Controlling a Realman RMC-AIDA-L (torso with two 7-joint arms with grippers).
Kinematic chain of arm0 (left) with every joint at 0, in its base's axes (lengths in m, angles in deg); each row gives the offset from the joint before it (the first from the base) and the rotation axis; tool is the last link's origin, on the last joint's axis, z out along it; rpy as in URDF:
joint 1: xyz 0 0 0.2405 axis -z
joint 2: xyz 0 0 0 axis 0.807 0.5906 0
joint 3: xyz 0.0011 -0.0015 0.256 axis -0.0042 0.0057 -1
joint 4: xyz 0 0 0 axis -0.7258 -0.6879 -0.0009
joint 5: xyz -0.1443 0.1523 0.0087 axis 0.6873 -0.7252 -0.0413
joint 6: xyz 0 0 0 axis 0.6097 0.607 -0.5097
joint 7: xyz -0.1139 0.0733 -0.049 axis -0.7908 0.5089 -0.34
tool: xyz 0 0 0 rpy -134 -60.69 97.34
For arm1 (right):
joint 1: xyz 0 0 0.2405 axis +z
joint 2: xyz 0 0 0 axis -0.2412 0.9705 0
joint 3: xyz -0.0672 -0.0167 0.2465 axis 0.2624 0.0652 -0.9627
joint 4: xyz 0 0 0 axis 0.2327 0.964 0.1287
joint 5: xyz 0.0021 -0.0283 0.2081 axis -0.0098 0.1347 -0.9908
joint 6: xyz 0 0 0 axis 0.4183 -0.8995 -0.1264
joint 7: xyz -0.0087 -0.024 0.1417 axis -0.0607 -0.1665 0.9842
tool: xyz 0 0 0 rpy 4.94 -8.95 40.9
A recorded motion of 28 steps. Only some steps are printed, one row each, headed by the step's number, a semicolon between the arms.
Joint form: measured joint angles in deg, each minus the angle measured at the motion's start. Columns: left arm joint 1, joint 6, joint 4, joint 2, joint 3, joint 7, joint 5; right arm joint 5, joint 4, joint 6, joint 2, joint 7, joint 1, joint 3.
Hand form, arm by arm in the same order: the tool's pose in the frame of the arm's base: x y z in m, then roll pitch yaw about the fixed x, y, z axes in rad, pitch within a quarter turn. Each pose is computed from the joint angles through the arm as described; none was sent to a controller.
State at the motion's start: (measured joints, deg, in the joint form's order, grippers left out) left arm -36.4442 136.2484 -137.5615 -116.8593 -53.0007 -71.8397 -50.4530; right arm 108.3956 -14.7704 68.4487 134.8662 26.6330 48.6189 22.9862
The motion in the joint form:
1: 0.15 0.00 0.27 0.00 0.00 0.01 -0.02; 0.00 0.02 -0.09 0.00 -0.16 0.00 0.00
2: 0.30 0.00 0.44 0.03 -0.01 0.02 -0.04; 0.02 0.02 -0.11 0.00 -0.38 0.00 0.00
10: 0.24 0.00 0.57 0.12 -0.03 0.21 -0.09; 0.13 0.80 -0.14 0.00 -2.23 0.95 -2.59
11: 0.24 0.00 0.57 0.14 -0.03 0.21 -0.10; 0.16 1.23 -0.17 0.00 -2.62 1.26 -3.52
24: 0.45 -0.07 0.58 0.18 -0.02 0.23 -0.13; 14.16 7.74 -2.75 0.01 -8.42 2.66 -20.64
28: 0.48 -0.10 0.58 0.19 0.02 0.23 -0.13; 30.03 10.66 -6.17 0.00 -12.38 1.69 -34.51
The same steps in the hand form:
1: -0.2185 0.2612 0.0429 2.9981 -0.8586 0.3072; 0.0885 0.4137 -0.0745 -2.6740 0.8492 0.0903
2: -0.2183 0.2617 0.0427 2.9957 -0.8583 0.3085; 0.0885 0.4137 -0.0746 -2.6703 0.8470 0.0953
10: -0.2191 0.2614 0.0428 2.9981 -0.8569 0.3072; 0.0819 0.4170 -0.0726 -2.6210 0.8634 0.1371
11: -0.2192 0.2614 0.0429 2.9983 -0.8565 0.3071; 0.0802 0.4177 -0.0723 -2.6108 0.8715 0.1412
24: -0.2185 0.2624 0.0430 3.0004 -0.8554 0.3027; 0.0769 0.4084 -0.0915 -2.6164 0.8651 0.1128
28: -0.2185 0.2626 0.0431 3.0019 -0.8556 0.3018; 0.0786 0.3970 -0.1082 -2.6397 0.8111 0.1159

